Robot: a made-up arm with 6 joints. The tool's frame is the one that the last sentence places.
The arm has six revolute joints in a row. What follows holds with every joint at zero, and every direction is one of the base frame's.
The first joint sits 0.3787 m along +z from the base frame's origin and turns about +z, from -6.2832 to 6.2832 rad.
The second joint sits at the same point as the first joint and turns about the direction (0, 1, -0.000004), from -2.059 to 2.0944 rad.
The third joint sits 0.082 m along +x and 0.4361 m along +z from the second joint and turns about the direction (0, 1, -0.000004), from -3.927 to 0.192 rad.
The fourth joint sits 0.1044 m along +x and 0.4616 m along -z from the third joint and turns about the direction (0, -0.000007, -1), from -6.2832 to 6.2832 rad.
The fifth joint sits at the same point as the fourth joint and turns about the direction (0, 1, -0.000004), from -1.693 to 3.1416 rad.
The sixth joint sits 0.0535 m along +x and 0.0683 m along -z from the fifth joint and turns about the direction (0, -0.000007, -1), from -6.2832 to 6.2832 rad.
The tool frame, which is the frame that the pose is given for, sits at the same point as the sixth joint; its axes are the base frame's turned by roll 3.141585, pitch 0 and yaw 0 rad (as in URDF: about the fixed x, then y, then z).
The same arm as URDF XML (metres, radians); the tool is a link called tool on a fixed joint. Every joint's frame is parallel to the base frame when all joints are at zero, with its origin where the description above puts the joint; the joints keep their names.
<robot name="arm">
  <joint name="tool_joint" type="fixed">
    <parent link="link6"/>
    <child link="tool"/>
    <origin xyz="0 0 0" rpy="3.1416 0 0"/>
  </joint>
  <joint name="joint 6" type="revolute">
    <parent link="link5"/>
    <child link="link6"/>
    <origin xyz="0.0535 0 -0.0683" rpy="0 0 0"/>
    <axis xyz="0 0 -1"/>
    <limit lower="-6.2832" upper="6.2832"/>
  </joint>
  <joint name="joint 5" type="revolute">
    <parent link="link4"/>
    <child link="link5"/>
    <origin xyz="0 0 0" rpy="0 0 0"/>
    <axis xyz="0 1 0"/>
    <limit lower="-1.693" upper="3.1416"/>
  </joint>
  <joint name="joint 4" type="revolute">
    <parent link="link3"/>
    <child link="link4"/>
    <origin xyz="0.1044 0 -0.4616" rpy="0 0 0"/>
    <axis xyz="0 0 -1"/>
    <limit lower="-6.2832" upper="6.2832"/>
  </joint>
  <joint name="joint 3" type="revolute">
    <parent link="link2"/>
    <child link="link3"/>
    <origin xyz="0.082 0 0.4361" rpy="0 0 0"/>
    <axis xyz="0 1 0"/>
    <limit lower="-3.927" upper="0.192"/>
  </joint>
  <joint name="joint 2" type="revolute">
    <parent link="link1"/>
    <child link="link2"/>
    <origin xyz="0 0 0" rpy="0 0 0"/>
    <axis xyz="0 1 0"/>
    <limit lower="-2.059" upper="2.0944"/>
  </joint>
  <joint name="joint 1" type="revolute">
    <parent link="base_link"/>
    <child link="link1"/>
    <origin xyz="0 0 0.3787" rpy="0 0 0"/>
    <axis xyz="0 0 1"/>
    <limit lower="-6.2832" upper="6.2832"/>
  </joint>
  <link name="base_link"/>
  <link name="link1"/>
  <link name="link2"/>
  <link name="link3"/>
  <link name="link4"/>
  <link name="link5"/>
  <link name="link6"/>
  <link name="tool"/>
</robot>

